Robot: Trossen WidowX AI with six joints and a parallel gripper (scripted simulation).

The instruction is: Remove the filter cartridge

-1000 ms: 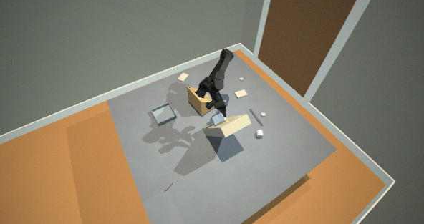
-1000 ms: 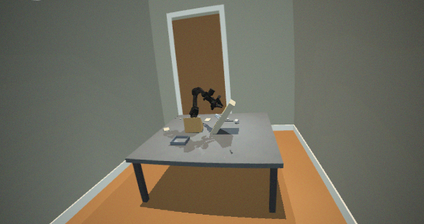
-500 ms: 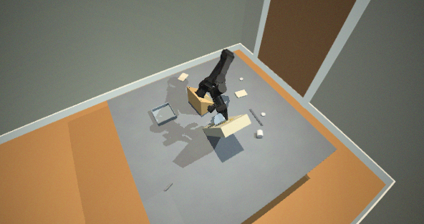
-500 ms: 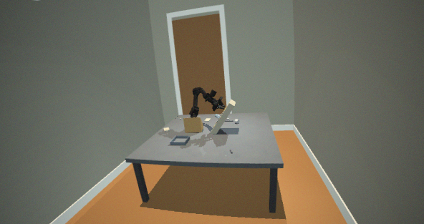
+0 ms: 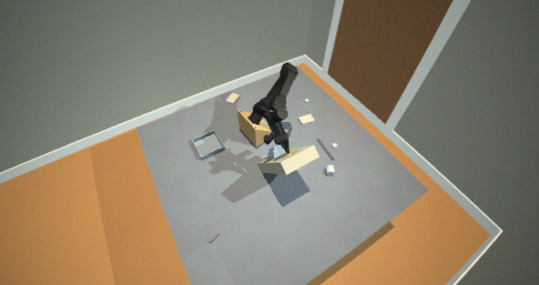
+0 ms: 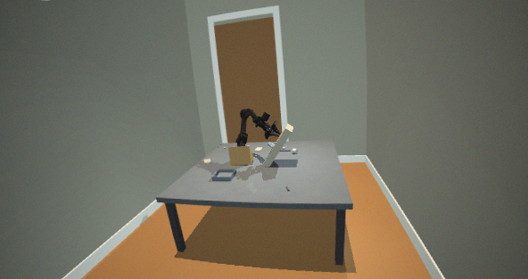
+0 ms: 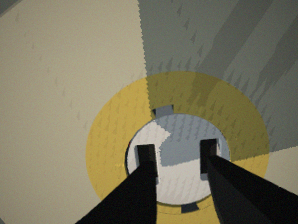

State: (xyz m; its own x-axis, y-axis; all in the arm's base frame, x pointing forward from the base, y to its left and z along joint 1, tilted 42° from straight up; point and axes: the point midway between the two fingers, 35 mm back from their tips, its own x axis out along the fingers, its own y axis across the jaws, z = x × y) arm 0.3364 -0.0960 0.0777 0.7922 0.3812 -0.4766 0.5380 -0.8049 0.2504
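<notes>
Now: gripper tip 2 cm short of the filter cartridge and 1 cm above it. The rest, counted from my gripper tip: blue-grey tray (44 cm behind, 26 cm to the right, 24 cm below); cream service panel (9 cm below, 3 cm behind).
</notes>
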